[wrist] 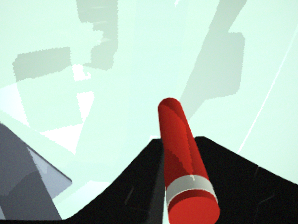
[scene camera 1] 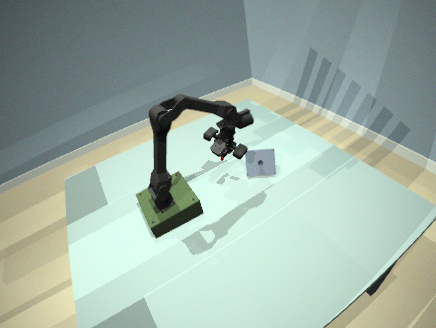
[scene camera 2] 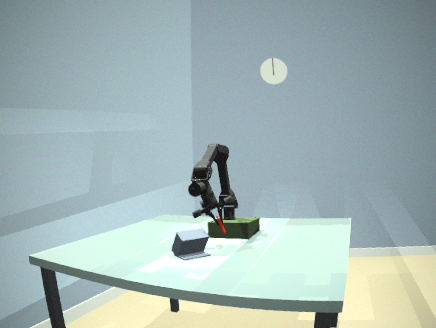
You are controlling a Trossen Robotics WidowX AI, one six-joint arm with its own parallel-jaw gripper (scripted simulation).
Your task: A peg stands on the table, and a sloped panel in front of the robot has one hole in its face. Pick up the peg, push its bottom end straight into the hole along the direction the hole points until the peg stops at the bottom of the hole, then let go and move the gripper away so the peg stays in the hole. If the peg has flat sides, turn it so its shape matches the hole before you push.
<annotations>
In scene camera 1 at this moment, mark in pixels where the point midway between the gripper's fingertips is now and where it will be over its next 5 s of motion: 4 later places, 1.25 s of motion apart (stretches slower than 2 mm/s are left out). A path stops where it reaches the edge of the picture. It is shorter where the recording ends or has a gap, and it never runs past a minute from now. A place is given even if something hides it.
My gripper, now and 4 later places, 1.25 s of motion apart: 223,154; 232,155; 241,158; 252,162; 260,165
</annotations>
